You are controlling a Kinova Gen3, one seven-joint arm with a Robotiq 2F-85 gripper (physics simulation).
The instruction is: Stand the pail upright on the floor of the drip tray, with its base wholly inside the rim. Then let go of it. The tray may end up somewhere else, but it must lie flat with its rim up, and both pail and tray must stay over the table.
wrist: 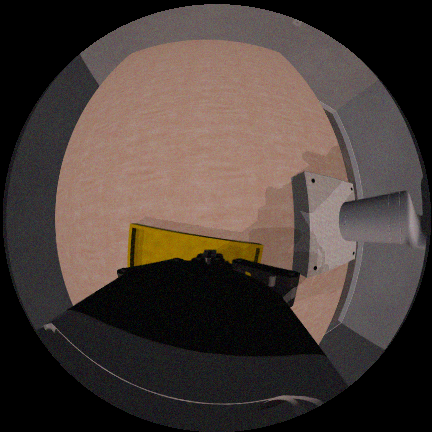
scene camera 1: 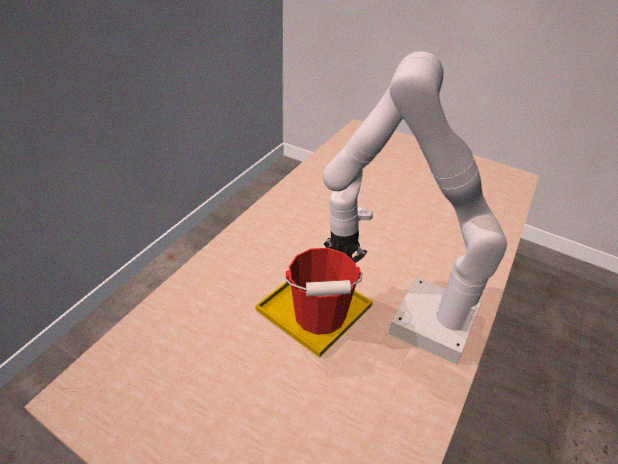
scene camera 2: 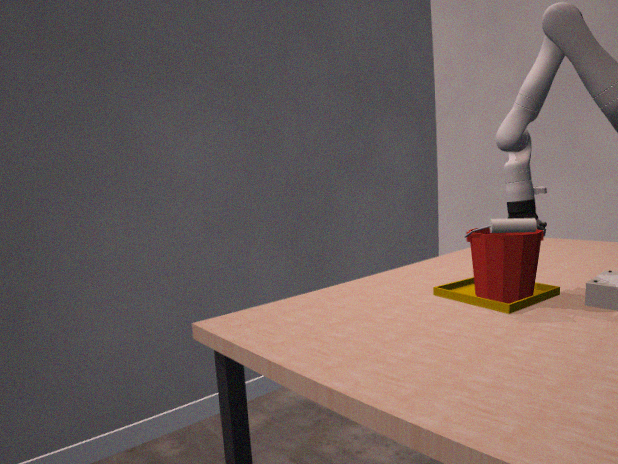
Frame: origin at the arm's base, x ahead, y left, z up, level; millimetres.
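Seen in the pictures: gripper, fingertip midpoint: (wrist: 210, 257) (scene camera 1: 345, 270); arm's base, link origin: (wrist: 347, 220) (scene camera 1: 452, 317).
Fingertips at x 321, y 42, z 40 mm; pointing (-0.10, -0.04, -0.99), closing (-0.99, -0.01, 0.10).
Pixels of each thing's top centre, then the offset from my fingertips to it. Level surfaces: height alone.
- yellow drip tray, top centre: (wrist: 186, 298) (scene camera 1: 314, 303) (scene camera 2: 496, 287) dx +40, dy +100, dz -71 mm
- white handle grip, top centre: (scene camera 1: 328, 283) (scene camera 2: 512, 218) dx -36, dy +175, dz +124 mm
- wooden table, surface height: dz -94 mm
The red pail (scene camera 1: 321, 310) (scene camera 2: 505, 265) stands upright on the floor of the yellow drip tray (scene camera 1: 280, 320) (scene camera 2: 470, 298), close to the tray's near right side. Its base looks inside the rim; the tray's near rim hides part of the base's lower edge in scene camera 2. The tray lies flat, rim up, and its far part also shows in the wrist view (wrist: 170, 247). The white handle grip (scene camera 1: 328, 288) (scene camera 2: 514, 225) rests by the pail's near rim. My gripper (scene camera 1: 351, 254) (wrist: 210, 257) is shut and empty, behind the pail's far rim. The pail hides its fingertips in both scene views.
The wooden table (scene camera 1: 200, 390) (scene camera 2: 350, 350) carries the tray and pail. The arm's pale base block (scene camera 1: 425, 325) (scene camera 2: 602, 295) (wrist: 325, 225) is on the table to the right of the tray. A dark wall (scene camera 1: 140, 125) stands beyond the table's left edge.
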